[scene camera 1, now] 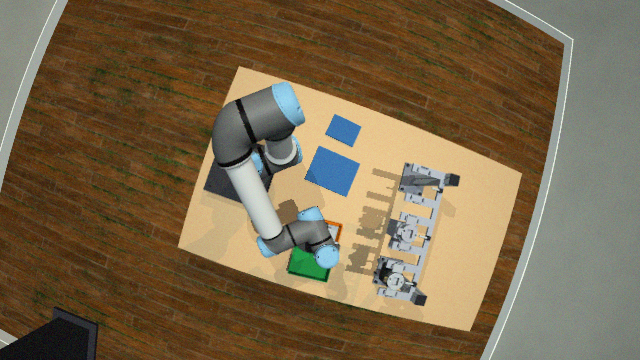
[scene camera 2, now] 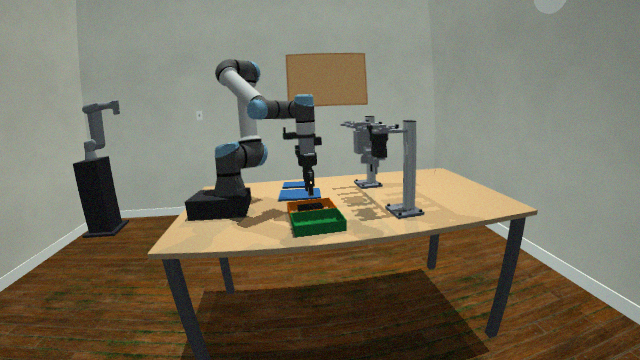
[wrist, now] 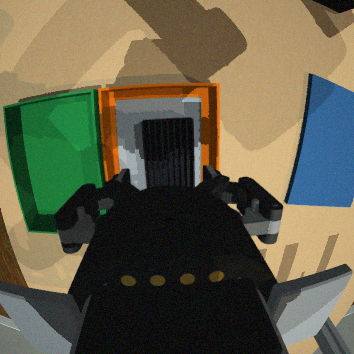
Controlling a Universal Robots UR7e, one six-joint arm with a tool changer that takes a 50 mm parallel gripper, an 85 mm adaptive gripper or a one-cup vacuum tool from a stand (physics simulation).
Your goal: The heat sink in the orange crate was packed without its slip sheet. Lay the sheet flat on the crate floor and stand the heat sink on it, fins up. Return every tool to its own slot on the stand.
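Places are measured from the arm's base along level axes (x ahead, y left, z up), in millimetres.
Where they show: arm's base, origin of the base link: [scene camera 2: 230,193].
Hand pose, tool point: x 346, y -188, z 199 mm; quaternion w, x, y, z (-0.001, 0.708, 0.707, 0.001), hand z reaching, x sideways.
Each offset is from my tool point to the top centre of the thing.
The black heat sink {dx +1, dy +5, dz -238 mm} [scene camera 2: 310,206] [wrist: 169,145] stands fins up in the orange crate {dx +2, dy -5, dz -230 mm} [scene camera 1: 341,231] [scene camera 2: 311,201] [wrist: 213,135]. Under it, the pale grey slip sheet {dx +4, dy -7, dz -268 mm} [wrist: 131,112] lies flat on the crate floor and shows around the heat sink in the wrist view. The sheet's near part is hidden by my gripper. My adaptive gripper [scene camera 2: 310,192] [wrist: 166,180] is open and empty, pointing down above the crate, with its fingers apart and clear of the heat sink. In scene camera 1 the arm hides the gripper and most of the crate.
A green crate {dx +1, dy -147, dz -230 mm} [scene camera 1: 306,276] [scene camera 2: 320,227] [wrist: 15,165] adjoins the orange one. Two blue plates {dx -7, dy +286, dz -262 mm} [scene camera 1: 332,171] {dx -5, dy +482, dz -262 mm} [scene camera 1: 343,130] lie on the table. The tool stand [scene camera 1: 435,215] [scene camera 2: 409,170] holds a grey tool {dx +280, dy +109, dz +92 mm} [scene camera 1: 407,232] and a tool with a black body {dx +278, dy -61, dz +92 mm} [scene camera 2: 379,145].
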